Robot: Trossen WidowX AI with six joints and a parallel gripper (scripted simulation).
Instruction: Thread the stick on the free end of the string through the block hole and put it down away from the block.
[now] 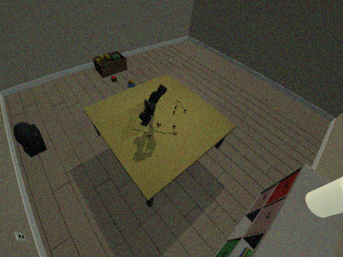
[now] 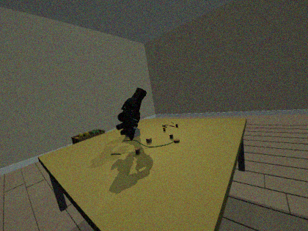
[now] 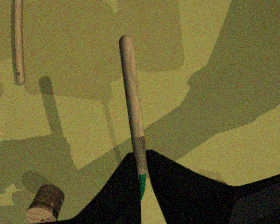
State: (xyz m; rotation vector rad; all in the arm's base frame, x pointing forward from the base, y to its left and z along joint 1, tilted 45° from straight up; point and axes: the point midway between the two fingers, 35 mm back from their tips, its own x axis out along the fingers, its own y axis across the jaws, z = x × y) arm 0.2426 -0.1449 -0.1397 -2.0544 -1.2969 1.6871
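Now: gripper tip 120 mm to the right of the wooden block, 40 mm short of it and 40 mm above it. Also, from my gripper tip: round wooden button 240 mm ahead, 190 mm to the left, 50 mm below; then thin wooden stick 10 mm to the right, 10 mm behind; then wooden cylinder 240 mm to the left, 170 mm ahead, 40 mm below.
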